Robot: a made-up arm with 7 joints. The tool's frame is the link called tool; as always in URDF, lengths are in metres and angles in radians. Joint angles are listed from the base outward. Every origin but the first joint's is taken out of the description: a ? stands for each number. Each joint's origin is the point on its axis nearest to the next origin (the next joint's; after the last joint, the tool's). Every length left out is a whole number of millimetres.
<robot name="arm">
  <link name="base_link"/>
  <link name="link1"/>
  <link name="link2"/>
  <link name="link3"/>
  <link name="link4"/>
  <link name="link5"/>
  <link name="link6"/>
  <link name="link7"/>
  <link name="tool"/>
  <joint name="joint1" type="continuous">
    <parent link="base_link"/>
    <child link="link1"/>
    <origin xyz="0.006 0.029 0.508" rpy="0 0 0"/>
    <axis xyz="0 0 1"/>
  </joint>
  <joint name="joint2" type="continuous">
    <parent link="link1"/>
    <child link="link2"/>
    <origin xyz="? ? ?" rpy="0 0 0"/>
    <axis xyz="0 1 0"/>
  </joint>
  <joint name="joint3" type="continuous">
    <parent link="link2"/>
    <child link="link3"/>
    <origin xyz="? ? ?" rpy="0 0 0"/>
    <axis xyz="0 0 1"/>
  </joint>
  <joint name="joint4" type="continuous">
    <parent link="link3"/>
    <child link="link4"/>
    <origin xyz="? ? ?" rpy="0 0 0"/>
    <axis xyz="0 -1 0"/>
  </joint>
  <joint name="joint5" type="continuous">
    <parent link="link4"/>
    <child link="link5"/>
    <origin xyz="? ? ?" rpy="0 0 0"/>
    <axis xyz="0 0 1"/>
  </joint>
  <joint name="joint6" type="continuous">
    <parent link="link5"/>
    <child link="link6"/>
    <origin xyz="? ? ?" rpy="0 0 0"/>
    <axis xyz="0 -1 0"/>
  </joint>
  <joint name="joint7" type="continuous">
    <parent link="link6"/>
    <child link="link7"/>
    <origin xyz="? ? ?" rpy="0 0 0"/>
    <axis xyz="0 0 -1"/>
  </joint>
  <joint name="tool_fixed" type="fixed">
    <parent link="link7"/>
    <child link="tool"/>
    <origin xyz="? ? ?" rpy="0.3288 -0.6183 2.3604"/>
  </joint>
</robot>
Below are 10 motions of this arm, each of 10 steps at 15 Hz.
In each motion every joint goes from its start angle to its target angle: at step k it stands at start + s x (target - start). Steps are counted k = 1, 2, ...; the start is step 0. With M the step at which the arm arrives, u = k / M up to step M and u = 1 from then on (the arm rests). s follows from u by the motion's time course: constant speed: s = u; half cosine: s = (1 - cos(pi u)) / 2; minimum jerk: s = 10 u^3 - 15 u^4 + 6 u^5.
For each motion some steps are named. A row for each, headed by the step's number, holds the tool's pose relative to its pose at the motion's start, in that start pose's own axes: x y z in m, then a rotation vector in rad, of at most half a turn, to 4 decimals.
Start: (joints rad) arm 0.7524 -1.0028 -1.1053 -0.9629 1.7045 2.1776 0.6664
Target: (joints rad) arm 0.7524 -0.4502 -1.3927 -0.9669 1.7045 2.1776 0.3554
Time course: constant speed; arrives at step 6
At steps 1, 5, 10:
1: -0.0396 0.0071 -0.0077 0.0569 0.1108 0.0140
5: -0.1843 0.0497 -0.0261 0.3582 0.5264 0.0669
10: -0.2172 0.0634 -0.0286 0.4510 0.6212 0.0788

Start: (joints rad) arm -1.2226 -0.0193 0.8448 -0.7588 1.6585 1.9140 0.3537
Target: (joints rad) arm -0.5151 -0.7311 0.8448 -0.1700 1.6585 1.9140 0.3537
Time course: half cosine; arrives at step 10
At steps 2, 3, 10:
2: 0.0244 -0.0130 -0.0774 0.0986 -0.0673 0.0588
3: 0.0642 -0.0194 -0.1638 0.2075 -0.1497 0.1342
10: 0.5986 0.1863 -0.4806 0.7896 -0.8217 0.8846

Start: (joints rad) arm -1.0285 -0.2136 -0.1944 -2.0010 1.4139 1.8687 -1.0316
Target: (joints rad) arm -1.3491 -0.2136 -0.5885 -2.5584 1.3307 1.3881 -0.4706
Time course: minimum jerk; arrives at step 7
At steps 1, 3, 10:
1: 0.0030 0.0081 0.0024 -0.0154 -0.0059 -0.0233
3: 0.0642 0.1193 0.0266 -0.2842 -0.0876 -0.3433
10: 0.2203 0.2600 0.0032 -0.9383 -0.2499 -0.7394

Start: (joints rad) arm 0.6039 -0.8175 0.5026 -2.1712 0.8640 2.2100 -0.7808
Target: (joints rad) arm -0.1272 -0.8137 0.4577 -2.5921 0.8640 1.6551 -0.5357
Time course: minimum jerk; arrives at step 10
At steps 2, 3, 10:
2: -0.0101 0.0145 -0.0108 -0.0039 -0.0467 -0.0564
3: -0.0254 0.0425 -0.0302 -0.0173 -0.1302 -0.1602
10: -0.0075 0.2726 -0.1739 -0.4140 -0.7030 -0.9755

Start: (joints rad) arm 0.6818 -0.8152 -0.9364 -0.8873 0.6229 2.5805 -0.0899
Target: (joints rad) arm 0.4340 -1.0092 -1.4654 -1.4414 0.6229 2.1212 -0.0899
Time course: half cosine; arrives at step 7
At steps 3, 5, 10:
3: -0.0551 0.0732 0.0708 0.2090 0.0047 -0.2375
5: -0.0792 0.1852 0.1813 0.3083 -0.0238 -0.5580
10: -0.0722 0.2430 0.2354 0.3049 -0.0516 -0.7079

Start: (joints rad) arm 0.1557 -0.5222 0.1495 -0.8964 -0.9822 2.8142 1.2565
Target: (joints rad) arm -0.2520 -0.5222 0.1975 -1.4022 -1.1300 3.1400 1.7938
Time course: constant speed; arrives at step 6
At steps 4, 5, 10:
4: 0.0607 0.0985 -0.1219 0.1304 -0.1216 -0.0535
5: 0.0701 0.1311 -0.1444 0.1706 -0.1530 -0.0885
10: 0.0775 0.1655 -0.1629 0.2130 -0.1826 -0.1334

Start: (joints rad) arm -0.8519 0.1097 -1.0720 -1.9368 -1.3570 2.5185 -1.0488
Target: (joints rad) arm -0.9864 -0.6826 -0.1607 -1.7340 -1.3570 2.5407 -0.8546
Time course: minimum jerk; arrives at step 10
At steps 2, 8, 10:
2: 0.0181 0.0172 0.0142 -0.0067 0.0420 -0.0628
8: 0.5511 0.1156 0.1684 0.0317 0.5545 -1.1390
10: 0.5938 0.1018 0.1767 0.0476 0.5809 -1.2124

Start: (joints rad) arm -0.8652 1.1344 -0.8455 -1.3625 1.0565 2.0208 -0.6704
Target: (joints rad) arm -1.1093 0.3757 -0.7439 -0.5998 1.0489 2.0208 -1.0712
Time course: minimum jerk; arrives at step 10
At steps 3, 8, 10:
3: 0.0587 -0.0043 0.0905 -0.0536 0.1694 0.1702
8: 0.5289 0.1906 0.3774 -0.1323 1.2513 0.6667
10: 0.5718 0.2146 0.3798 -0.1230 1.3445 0.6789

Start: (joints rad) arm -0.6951 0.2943 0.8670 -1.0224 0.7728 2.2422 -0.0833
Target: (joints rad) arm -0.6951 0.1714 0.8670 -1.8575 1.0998 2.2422 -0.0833
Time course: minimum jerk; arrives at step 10
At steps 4, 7, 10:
4: -0.0420 0.0483 -0.0674 0.0143 -0.1713 -0.1842
7: -0.0667 0.1619 -0.1691 0.0196 -0.3966 -0.5270
10: -0.0622 0.2036 -0.1961 0.0170 -0.4516 -0.6439

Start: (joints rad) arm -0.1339 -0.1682 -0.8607 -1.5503 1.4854 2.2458 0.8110
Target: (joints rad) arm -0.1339 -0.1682 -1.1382 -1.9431 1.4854 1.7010 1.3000
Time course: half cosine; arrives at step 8
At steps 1, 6, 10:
1: -0.0040 -0.0024 0.0052 -0.0088 -0.0006 -0.0333
6: -0.0868 -0.0219 0.1304 -0.2510 -0.0708 -0.7576
10: -0.1005 -0.0184 0.1538 -0.2987 -0.0965 -0.8884

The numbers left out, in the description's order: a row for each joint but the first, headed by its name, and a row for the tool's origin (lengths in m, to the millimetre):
joint2: -0.028 -0.019 0
joint3: -0.028 0 0.345
joint4: 0.173 0.039 0
joint5: -0.063 0 0.273
joint6: -0.009 0.01 0
joint7: 0.145 0 -0.015
tool: -0.021 -0.011 0

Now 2 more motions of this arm.
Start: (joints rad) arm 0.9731 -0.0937 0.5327 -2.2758 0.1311 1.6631 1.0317
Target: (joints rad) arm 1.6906 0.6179 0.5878 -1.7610 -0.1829 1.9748 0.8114
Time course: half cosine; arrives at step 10
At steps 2, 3, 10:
2: 0.0256 -0.0121 -0.0161 0.0436 0.0638 0.0822
3: 0.0551 -0.0249 -0.0388 0.0953 0.1340 0.1776
10: 0.2143 -0.0621 -0.3111 0.4978 0.5245 0.8369

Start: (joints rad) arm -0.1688 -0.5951 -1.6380 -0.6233 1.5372 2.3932 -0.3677
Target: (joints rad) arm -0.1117 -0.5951 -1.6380 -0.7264 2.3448 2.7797 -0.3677
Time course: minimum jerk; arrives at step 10
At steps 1, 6, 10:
1: -0.0003 0.0012 0.0000 -0.0076 0.0004 -0.0023
6: -0.0090 0.1044 -0.0189 -0.5801 0.0512 -0.2640
10: -0.0031 0.1522 -0.0425 -0.8294 0.0834 -0.4361

